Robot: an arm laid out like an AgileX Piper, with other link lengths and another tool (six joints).
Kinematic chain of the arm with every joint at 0, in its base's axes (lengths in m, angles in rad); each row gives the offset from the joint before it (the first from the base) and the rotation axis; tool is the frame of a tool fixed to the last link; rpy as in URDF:
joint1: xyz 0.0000 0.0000 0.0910 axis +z
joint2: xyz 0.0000 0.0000 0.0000 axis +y
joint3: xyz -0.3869 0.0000 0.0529 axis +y
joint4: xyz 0.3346 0.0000 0.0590 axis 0.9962 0 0.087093
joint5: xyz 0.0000 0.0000 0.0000 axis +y
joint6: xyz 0.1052 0.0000 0.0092 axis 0.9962 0 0.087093
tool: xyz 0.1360 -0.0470 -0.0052 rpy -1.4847 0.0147 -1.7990
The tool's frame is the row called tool.
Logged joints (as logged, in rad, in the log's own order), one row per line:
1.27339 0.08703 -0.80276 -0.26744 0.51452 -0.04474
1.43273 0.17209 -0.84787 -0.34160 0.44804 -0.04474
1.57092 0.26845 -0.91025 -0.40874 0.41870 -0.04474
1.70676 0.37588 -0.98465 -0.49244 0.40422 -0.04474
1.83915 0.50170 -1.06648 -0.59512 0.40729 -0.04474
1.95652 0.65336 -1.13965 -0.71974 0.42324 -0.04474
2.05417 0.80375 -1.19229 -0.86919 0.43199 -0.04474
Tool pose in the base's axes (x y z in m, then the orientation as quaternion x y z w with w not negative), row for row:
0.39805 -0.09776 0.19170 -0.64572 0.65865 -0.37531 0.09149
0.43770 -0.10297 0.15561 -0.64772 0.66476 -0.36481 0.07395
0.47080 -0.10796 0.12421 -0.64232 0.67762 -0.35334 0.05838
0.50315 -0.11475 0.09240 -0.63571 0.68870 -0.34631 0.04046
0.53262 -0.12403 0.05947 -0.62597 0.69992 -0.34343 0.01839
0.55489 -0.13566 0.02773 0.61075 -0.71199 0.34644 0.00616
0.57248 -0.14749 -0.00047 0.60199 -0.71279 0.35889 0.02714
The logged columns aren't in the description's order. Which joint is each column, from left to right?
Columns, left to right: joint2, joint6, joint3, joint4, joint5, joint1.
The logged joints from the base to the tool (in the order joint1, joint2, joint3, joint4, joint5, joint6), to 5 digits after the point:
-0.04474 1.27339 -0.80276 -0.26744 0.51452 0.08703
-0.04474 1.43273 -0.84787 -0.34160 0.44804 0.17209
-0.04474 1.57092 -0.91025 -0.40874 0.41870 0.26845
-0.04474 1.70676 -0.98465 -0.49244 0.40422 0.37588
-0.04474 1.83915 -1.06648 -0.59512 0.40729 0.50170
-0.04474 1.95652 -1.13965 -0.71974 0.42324 0.65336
-0.04474 2.05417 -1.19229 -0.86919 0.43199 0.80375

